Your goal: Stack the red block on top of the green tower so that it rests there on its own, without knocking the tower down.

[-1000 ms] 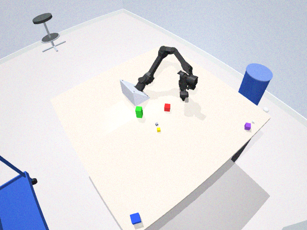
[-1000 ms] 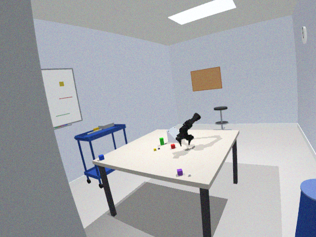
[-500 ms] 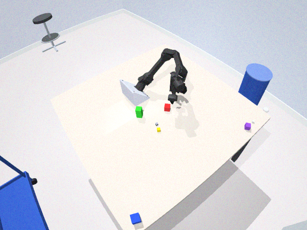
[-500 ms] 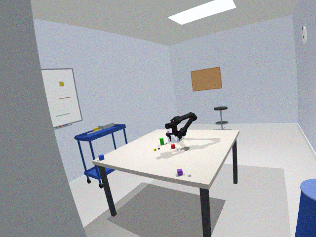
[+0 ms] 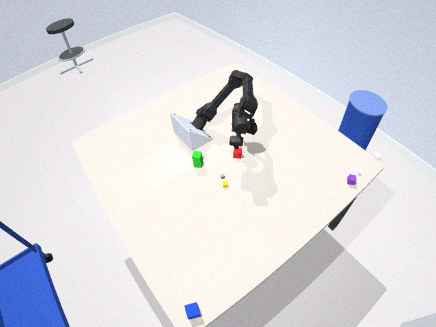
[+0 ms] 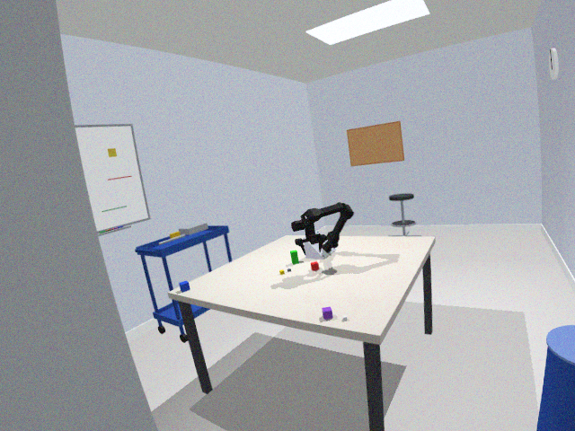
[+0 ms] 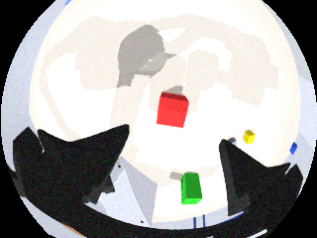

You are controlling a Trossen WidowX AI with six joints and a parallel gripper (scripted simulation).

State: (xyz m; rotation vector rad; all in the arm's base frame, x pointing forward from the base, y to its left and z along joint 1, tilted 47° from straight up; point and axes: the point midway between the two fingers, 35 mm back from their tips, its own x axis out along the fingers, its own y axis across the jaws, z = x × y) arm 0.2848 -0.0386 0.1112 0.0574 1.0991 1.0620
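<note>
My gripper tip is 8 cm above the red block. Also, from my gripper tip: grey cube 15 cm to the right, 9 cm below, 6 cm ahead; then yellow cube 17 cm to the right, 10 cm ahead, 9 cm below; then purple cube 50 cm ahead, 32 cm to the left, 8 cm below.
</note>
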